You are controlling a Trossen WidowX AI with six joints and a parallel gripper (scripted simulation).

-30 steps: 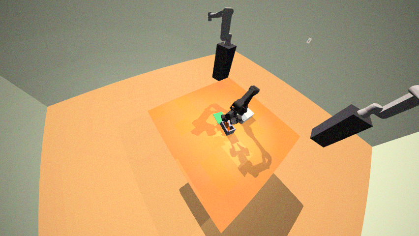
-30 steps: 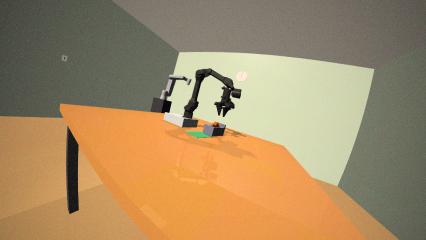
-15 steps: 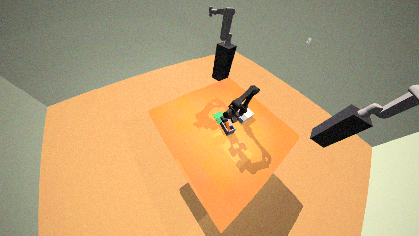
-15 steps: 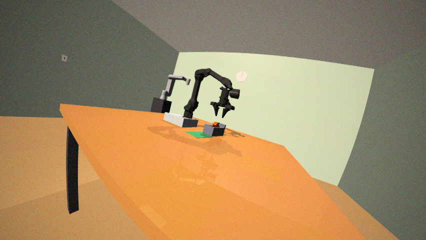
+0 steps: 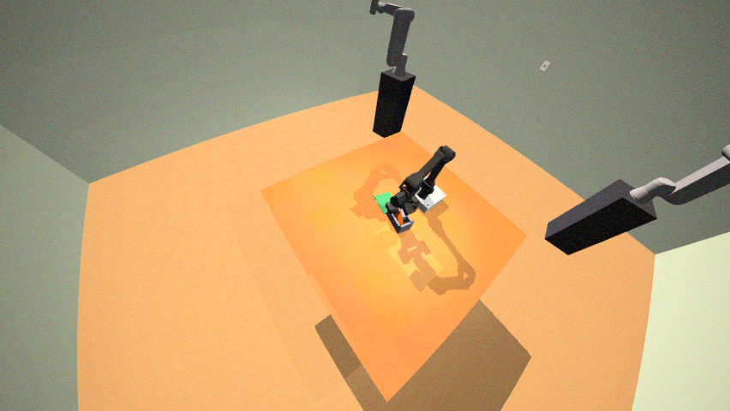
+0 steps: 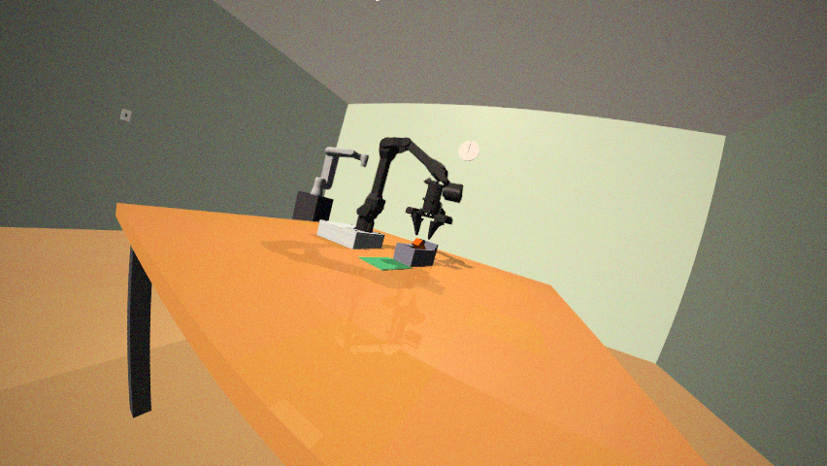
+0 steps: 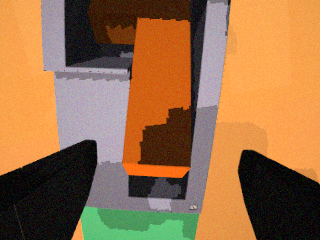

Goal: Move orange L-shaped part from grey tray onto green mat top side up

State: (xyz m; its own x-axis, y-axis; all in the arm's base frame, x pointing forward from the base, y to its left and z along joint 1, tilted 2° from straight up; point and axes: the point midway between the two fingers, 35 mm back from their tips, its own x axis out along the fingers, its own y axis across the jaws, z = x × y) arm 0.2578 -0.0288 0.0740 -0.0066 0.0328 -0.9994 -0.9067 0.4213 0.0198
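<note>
My gripper tip is 4 cm to the right of the orange L-shaped part and 7 cm above it. From my gripper tip the other things lie so: green mat: 8 cm behind, 13 cm to the right, 12 cm below.
</note>
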